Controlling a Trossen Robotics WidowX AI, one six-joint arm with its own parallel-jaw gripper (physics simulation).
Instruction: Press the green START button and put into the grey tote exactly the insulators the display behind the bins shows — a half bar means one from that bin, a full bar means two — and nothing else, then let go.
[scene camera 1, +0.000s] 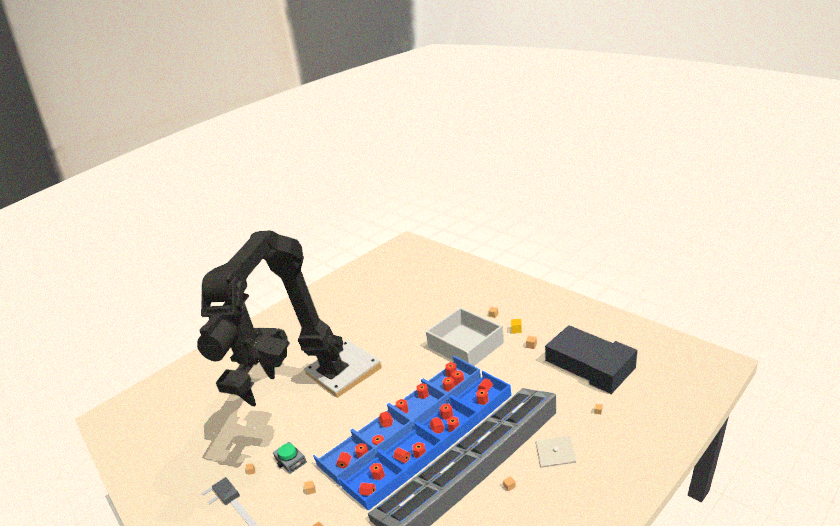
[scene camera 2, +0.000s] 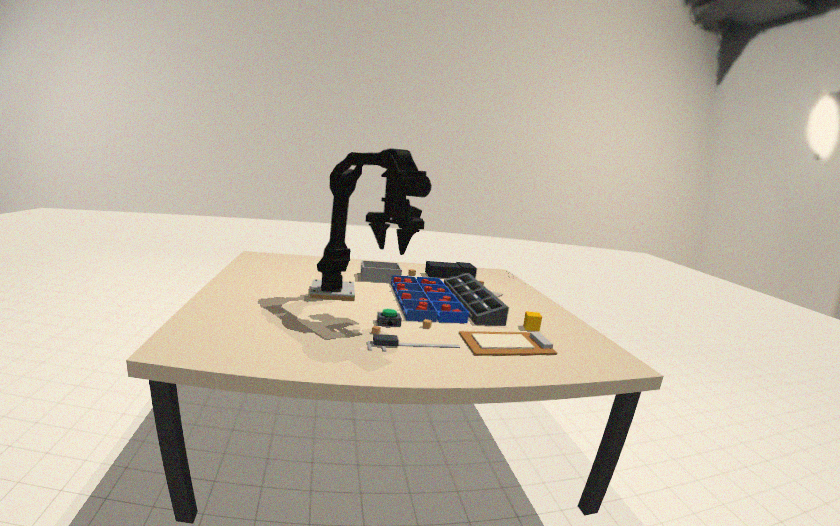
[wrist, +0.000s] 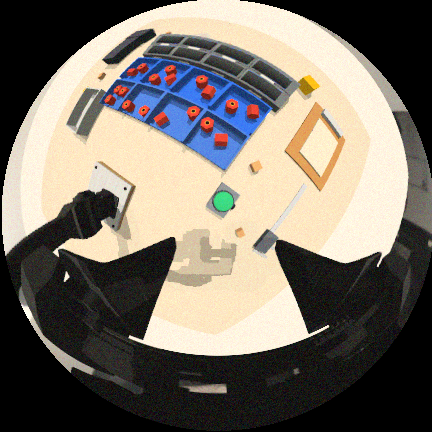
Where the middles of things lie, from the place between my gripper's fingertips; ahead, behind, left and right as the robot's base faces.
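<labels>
From my hand, the display (scene camera 1: 472, 476) is 22 cm to the left, 34 cm ahead and 17 cm below. The grey plate (scene camera 1: 548, 457) is well ahead of my hand, far to the left of it and a good way below it. There's a tool (wrist: 266, 240) too, 4 cm ahead of my hand, 19 cm to the right of it and 19 cm below it. And the grey tote (scene camera 1: 466, 335) is 7 cm ahead of my hand, 53 cm to the left of it and 18 cm below it.
</labels>
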